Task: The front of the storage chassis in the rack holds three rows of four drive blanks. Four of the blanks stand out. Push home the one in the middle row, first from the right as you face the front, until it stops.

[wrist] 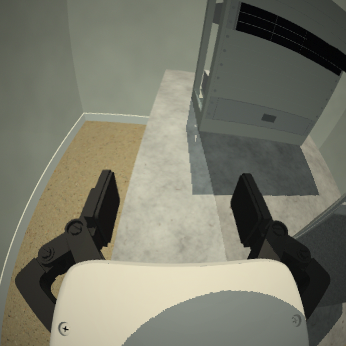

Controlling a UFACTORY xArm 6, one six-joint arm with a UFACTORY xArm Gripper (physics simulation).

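Frame: origin at the arm's base, x back, y right, z up, level; millimetres.
Where they show: gripper, fingertip midpoint: (176, 186).
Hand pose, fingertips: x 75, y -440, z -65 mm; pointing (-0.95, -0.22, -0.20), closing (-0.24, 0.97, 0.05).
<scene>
Each offset is from my fingertips to the top centre of the thing. "*": to the spot under its first point. Level surfaces: height alone.
The black storage chassis front @(* dy +202, dx -497, dz +123 mm) (287, 34) shows at the upper right of the wrist view, set in the grey rack (265, 75). Thin light lines divide its dark face into rows and columns of blanks. Which blanks stand out cannot be told at this size and angle. The right end of the chassis is near the view's right edge. My gripper (176, 186) is open and empty, its two black fingers wide apart. It is in front of the rack, well away from the chassis, which lies above and to the right of the fingers in the view.
The rack stands on a pale mottled surface @(dz -298 mm) (170, 220) and casts a dark shadow in front of its base. A lower grey panel @(dy +257, dx -532, dz -143 mm) (240, 112) has a small dark rectangle. A tan floor (107, 150) and walls are at the left. A dark grey object (327, 250) is at the right edge.
</scene>
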